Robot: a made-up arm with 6 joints. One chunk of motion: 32 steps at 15 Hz.
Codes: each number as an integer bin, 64 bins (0 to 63) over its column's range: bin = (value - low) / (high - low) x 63, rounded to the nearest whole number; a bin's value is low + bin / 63 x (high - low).
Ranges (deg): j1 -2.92..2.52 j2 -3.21..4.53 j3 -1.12..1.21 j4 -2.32..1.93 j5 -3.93..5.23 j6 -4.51..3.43
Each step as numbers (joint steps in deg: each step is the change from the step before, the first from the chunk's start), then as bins.
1 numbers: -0.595 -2.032 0.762 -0.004 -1.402 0.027
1 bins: 27 10 51 34 17 36
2 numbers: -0.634 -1.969 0.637 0.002 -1.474 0.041
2 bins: 26 10 48 34 17 36
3 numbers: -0.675 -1.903 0.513 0.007 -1.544 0.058
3 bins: 26 11 44 34 16 36
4 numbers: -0.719 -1.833 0.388 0.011 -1.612 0.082
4 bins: 25 11 41 35 16 36
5 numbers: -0.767 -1.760 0.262 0.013 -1.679 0.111
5 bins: 25 12 37 35 15 37
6 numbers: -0.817 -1.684 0.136 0.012 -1.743 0.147
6 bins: 24 12 34 35 15 37
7 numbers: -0.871 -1.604 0.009 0.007 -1.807 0.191
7 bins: 24 13 31 34 15 37
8 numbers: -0.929 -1.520 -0.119 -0.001 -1.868 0.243
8 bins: 23 14 27 34 14 38
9 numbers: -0.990 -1.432 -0.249 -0.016 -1.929 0.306
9 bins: 22 14 24 34 14 38
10 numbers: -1.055 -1.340 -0.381 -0.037 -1.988 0.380
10 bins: 22 15 20 34 13 39
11 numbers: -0.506 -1.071 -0.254 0.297 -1.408 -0.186
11 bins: 28 17 23 39 17 34
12 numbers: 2.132 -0.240 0.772 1.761 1.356 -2.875
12 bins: 59 24 51 60 36 13
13 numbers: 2.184 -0.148 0.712 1.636 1.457 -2.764
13 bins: 59 25 50 59 37 14
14 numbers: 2.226 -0.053 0.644 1.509 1.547 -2.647
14 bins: 60 26 48 57 38 15
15 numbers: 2.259 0.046 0.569 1.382 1.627 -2.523
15 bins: 60 27 46 55 38 16
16 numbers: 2.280 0.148 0.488 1.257 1.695 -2.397
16 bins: 60 27 43 53 39 17
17 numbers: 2.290 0.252 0.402 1.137 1.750 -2.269
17 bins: 60 28 41 51 39 18
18 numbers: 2.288 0.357 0.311 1.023 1.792 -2.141
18 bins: 60 29 39 50 39 19
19 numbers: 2.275 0.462 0.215 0.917 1.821 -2.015
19 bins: 60 30 36 48 40 20
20 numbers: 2.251 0.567 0.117 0.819 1.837 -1.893
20 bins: 60 31 33 47 40 21
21 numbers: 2.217 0.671 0.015 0.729 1.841 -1.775
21 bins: 59 32 31 45 40 22
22 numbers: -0.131 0.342 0.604 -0.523 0.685 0.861
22 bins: 32 29 47 27 32 43
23 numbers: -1.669 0.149 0.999 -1.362 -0.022 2.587
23 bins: 14 27 57 14 27 56
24 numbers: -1.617 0.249 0.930 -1.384 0.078 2.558
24 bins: 15 28 55 14 28 56
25 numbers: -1.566 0.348 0.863 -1.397 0.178 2.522
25 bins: 16 29 54 14 28 56
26 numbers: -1.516 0.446 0.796 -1.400 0.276 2.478
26 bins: 16 30 52 14 29 55
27 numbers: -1.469 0.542 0.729 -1.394 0.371 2.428
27 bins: 17 31 50 14 30 55
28 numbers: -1.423 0.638 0.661 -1.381 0.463 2.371
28 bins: 17 31 48 14 30 55
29 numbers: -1.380 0.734 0.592 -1.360 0.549 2.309
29 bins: 18 32 46 14 31 54
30 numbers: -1.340 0.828 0.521 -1.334 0.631 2.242
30 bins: 18 33 44 15 31 54
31 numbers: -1.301 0.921 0.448 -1.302 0.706 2.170
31 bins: 19 34 42 15 32 53
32 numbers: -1.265 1.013 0.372 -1.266 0.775 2.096
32 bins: 19 34 40 16 32 52
